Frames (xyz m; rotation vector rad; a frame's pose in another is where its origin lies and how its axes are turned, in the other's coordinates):
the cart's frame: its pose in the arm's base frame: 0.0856 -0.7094 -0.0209 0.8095 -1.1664 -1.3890
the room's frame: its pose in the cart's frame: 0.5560 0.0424 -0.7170 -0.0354 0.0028 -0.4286
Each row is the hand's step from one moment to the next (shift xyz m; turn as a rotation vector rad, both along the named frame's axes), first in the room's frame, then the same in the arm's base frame.
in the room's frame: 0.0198 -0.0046 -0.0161 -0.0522 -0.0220 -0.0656
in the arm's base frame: 0.0082 -0.0198 -0.0146 0.0706 0.0426 -0.0267
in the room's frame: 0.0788 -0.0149 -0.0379 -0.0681 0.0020 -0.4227
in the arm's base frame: 0.0091 -0.0749 -0.0467 0.4123 -0.0209 -0.1135
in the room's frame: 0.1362 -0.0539 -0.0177 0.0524 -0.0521 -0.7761
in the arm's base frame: -0.0353 -0.1105 -0.0912 0.6930 -0.1828 -0.3068
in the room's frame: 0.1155 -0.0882 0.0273 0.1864 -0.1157 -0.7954
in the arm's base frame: -0.0794 -0.0710 -0.1026 0.6575 -0.2882 -0.4067
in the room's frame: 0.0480 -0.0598 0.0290 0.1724 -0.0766 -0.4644
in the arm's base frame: -0.0549 -0.0182 -0.0581 0.3636 -0.2237 -0.2627
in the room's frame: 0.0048 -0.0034 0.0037 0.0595 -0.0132 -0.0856
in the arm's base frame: -0.0056 -0.0025 -0.0032 0.0593 -0.0671 -0.0550
